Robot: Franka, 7 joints.
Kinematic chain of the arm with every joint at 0, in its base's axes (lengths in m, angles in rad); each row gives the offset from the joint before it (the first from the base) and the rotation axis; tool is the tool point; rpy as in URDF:
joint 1: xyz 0 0 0.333 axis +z
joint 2: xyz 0 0 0 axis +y
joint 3: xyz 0 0 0.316 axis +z
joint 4: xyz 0.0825 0 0 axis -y
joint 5: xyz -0.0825 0 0.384 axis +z
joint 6: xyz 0 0 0 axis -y
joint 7: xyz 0.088 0 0 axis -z
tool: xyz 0 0 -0.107 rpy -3.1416 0 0
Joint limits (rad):
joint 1: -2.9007..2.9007
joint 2: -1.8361..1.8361
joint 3: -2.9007..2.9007
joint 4: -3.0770..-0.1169
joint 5: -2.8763..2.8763
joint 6: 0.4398..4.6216
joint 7: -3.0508..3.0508
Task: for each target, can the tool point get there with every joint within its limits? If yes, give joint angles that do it. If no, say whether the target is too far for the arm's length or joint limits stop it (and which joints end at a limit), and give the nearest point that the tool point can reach.
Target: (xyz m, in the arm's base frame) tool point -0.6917 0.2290 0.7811
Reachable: yes | joints -0.3114 -1.2973 0.0383 -0.4480 1.6670 2.4745 -1.1040
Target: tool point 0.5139 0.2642 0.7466
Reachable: yes | joints -1.8777 -1.3816 0.8291 -1.1780 0.3195 1.5591 2.5763
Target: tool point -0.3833 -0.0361 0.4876
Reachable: yes | joints 1.4796 0.3717 1.7416 -2.0201 0.4205 0.7537 -1.1309
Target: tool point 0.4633 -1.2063 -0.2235
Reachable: no: too far | nearest point 0.2825 -0.7355 -0.0063 | short by 0.549 m
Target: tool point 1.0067 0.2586 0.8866
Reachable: no: too far | nearest point 0.7334 0.1884 0.7363 | short by 0.320 m
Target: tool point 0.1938 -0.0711 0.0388
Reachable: yes | joints 1.2204 -1.0681 -2.3364 -2.7783 -1.2126 2.1161 2.0859
